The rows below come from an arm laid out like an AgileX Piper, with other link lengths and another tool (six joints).
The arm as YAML. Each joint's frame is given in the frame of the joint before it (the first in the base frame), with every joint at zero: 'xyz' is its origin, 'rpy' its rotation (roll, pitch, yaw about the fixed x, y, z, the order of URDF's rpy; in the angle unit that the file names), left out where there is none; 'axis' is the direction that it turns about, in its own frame. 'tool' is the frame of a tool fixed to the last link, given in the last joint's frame.
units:
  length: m
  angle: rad
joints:
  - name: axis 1
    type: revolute
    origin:
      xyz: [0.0, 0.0, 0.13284]
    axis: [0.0, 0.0, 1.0]
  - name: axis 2
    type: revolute
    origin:
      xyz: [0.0, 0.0, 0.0]
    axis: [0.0, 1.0, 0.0]
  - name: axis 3
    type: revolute
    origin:
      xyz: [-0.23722, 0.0, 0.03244]
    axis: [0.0, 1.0, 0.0]
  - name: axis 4
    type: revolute
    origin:
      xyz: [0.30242, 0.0, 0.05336]
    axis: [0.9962, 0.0, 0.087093]
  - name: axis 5
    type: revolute
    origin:
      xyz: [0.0, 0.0, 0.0]
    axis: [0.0, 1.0, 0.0]
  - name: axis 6
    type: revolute
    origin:
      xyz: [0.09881, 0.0, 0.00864]
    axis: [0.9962, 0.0, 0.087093]
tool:
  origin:
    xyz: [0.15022, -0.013, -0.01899]
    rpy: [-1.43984, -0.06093, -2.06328]
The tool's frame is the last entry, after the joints.
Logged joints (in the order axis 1, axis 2, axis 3, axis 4, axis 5, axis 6), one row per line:
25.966 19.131 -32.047 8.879 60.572 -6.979
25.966 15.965 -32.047 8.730 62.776 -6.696
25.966 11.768 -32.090 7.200 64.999 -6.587
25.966 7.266 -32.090 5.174 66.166 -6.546
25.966 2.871 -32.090 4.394 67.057 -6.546
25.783 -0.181 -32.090 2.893 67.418 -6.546
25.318 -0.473 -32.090 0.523 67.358 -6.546
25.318 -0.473 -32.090 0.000 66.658 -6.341
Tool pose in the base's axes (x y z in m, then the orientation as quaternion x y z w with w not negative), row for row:
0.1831 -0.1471 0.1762 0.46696 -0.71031 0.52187 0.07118
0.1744 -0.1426 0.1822 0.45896 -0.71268 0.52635 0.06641
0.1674 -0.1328 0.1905 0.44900 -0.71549 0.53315 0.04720
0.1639 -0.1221 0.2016 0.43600 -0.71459 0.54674 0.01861
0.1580 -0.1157 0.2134 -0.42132 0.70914 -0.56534 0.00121
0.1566 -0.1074 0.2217 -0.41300 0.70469 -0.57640 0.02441
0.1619 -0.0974 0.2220 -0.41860 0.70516 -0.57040 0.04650
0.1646 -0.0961 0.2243 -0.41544 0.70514 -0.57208 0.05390
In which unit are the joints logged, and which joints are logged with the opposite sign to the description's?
The joints are logged in degrees. Opposite sign: axis 1, axis 4.
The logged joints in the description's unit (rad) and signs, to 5 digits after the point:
-0.45319 0.33390 -0.55933 -0.15497 1.05718 -0.12181
-0.45319 0.27864 -0.55933 -0.15237 1.09565 -0.11687
-0.45319 0.20539 -0.56008 -0.12566 1.13445 -0.11496
-0.45319 0.12682 -0.56008 -0.09030 1.15481 -0.11425
-0.45319 0.05011 -0.56008 -0.07669 1.17037 -0.11425
-0.45000 -0.00316 -0.56008 -0.05049 1.17667 -0.11425
-0.44188 -0.00826 -0.56008 -0.00913 1.17562 -0.11425
-0.44188 -0.00826 -0.56008 0.00000 1.16340 -0.11067

